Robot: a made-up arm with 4 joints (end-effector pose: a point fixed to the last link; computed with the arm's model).
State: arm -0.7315 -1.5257 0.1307 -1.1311
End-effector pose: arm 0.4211 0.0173 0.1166 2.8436 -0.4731 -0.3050
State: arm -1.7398 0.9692 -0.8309 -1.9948
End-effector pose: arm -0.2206 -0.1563 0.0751 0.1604 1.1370 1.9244
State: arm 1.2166 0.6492 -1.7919 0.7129
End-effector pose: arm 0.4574 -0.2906 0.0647 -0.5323 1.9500 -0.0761
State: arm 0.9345 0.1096 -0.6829 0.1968
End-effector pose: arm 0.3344 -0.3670 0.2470 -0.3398 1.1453 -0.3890
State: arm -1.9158 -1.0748 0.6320 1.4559
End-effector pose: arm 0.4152 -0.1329 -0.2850 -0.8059 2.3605 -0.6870
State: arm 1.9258 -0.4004 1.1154 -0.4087
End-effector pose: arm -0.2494 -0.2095 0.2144 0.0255 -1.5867 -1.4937
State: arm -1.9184 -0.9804 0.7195 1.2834
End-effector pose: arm 0.4061 -0.1515 -0.2844 -0.7985 2.3651 -0.5332
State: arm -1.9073 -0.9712 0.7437 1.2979
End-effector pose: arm 0.4110 -0.1552 -0.2790 -0.7497 2.3543 -0.5407
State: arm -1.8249 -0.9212 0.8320 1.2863
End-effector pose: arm 0.4398 -0.1700 -0.2441 -0.6025 2.2652 -0.5276
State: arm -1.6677 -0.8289 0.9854 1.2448
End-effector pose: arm 0.4831 -0.1971 -0.1706 -0.3805 2.0669 -0.4834
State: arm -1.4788 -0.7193 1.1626 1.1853
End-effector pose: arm 0.5126 -0.2306 -0.0730 -0.1691 1.7907 -0.4195
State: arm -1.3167 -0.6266 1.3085 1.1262
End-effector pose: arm 0.5159 -0.2597 0.0132 -0.0303 1.5300 -0.3642
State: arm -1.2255 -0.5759 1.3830 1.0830
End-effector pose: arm 0.5090 -0.2750 0.0600 0.0230 1.3780 -0.3364
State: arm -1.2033 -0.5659 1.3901 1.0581
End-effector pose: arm 0.5073 -0.2764 0.0703 0.0136 1.3444 -0.3323
